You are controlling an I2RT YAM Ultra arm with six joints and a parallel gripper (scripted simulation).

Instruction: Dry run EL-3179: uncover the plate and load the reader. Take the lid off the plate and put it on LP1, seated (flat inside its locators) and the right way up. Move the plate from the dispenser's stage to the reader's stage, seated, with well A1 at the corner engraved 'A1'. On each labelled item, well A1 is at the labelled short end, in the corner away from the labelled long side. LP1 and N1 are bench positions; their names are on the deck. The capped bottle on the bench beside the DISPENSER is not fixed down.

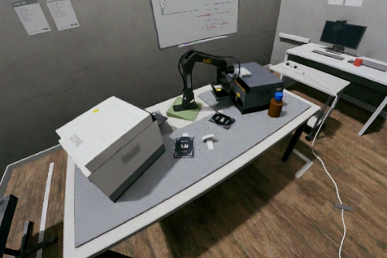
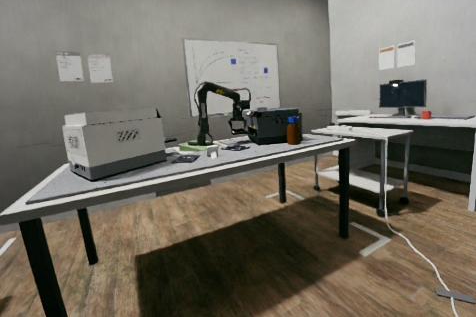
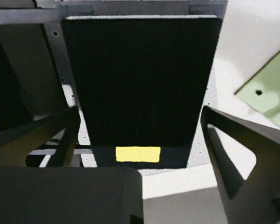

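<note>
Right now the black lid is right at my hand. The rest, counted from my hand: plate 10 mm below; then brown capped bottle 310 mm ahead, 300 mm to the left, 10 mm above.
</note>
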